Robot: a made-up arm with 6 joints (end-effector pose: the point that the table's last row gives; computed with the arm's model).
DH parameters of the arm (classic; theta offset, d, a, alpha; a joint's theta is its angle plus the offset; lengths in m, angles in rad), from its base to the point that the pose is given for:
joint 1: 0 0.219 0 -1.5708
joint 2: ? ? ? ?
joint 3: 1.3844 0 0.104 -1.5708
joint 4: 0 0.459 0 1.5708
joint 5: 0 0 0.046 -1.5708
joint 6: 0 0.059 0 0
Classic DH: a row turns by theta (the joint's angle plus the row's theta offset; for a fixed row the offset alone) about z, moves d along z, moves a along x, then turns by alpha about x.
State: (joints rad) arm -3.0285 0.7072 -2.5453 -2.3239 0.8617 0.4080
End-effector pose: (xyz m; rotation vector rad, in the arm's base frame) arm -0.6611 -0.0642 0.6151 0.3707 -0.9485 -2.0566
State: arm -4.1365 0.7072 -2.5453 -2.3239 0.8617 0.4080
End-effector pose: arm -0.3526 0.5629 0.6151 0.2183 1.1899 2.7239
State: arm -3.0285 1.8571 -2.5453 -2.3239 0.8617 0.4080
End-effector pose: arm -0.6300 -0.0607 -0.2253 1.7130 -1.4164 -1.8260
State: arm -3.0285 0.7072 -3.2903 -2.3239 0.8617 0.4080
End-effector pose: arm -0.3650 -0.0306 0.8763 -0.4190 -0.5646 -1.9110
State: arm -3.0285 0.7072 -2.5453 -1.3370 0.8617 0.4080
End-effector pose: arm -0.6650 -0.0610 0.6020 0.0782 -1.6977 -1.1780
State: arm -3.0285 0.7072 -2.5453 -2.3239 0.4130 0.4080
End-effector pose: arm -0.6635 -0.0889 0.5929 0.8517 -0.8736 -1.8012
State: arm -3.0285 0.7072 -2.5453 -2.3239 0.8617 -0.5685
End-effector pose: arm -0.6611 -0.0642 0.6151 -0.9516 0.8179 2.8355
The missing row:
joint 2: -1.3844 0 0.232 0
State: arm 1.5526 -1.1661 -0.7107 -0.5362 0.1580 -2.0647
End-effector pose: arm -0.0136 0.2671 0.6351 -0.7165 1.4628 1.6408
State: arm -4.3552 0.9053 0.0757 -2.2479 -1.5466 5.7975
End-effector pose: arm -0.0083 -0.1116 0.0403 0.2359 -1.0695 1.0523
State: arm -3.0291 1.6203 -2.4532 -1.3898 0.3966 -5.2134
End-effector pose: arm -0.6844 -0.0968 -0.1130 0.3089 -2.3552 -0.5559
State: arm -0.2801 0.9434 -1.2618 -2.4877 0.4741 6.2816
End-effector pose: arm 0.4490 -0.1203 -0.1586 1.1309 2.1174 -0.1962
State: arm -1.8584 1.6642 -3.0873 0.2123 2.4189 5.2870
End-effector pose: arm -0.1746 -0.6450 0.1212 -1.9698 0.8086 -0.0745
